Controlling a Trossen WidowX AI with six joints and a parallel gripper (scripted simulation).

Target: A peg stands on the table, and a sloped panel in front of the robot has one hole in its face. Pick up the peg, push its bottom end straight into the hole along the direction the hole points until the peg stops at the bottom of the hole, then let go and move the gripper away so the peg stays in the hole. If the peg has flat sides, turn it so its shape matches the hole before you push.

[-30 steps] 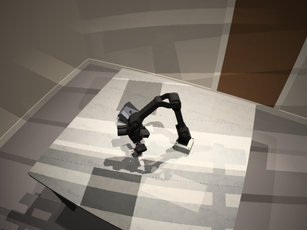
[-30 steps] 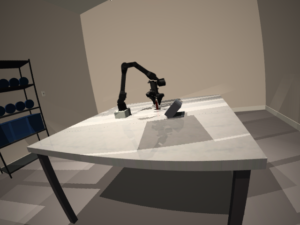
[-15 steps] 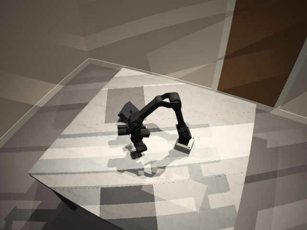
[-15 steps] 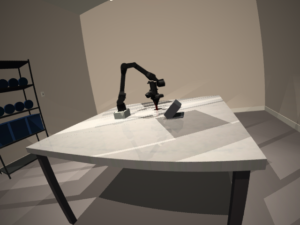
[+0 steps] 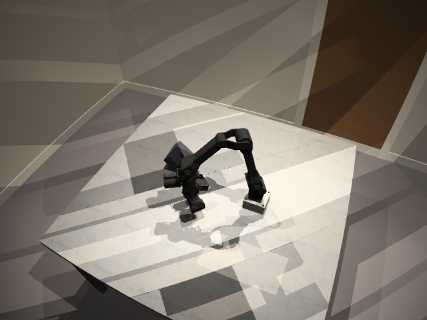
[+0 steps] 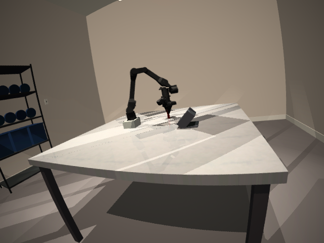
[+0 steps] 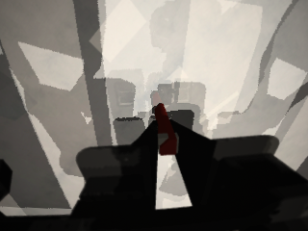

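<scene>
The grey sloped panel lies 190 mm ahead of my gripper tip, 240 mm to the right of it and 10 mm above it. Round my gripper tip: red peg (20 mm above).
</scene>
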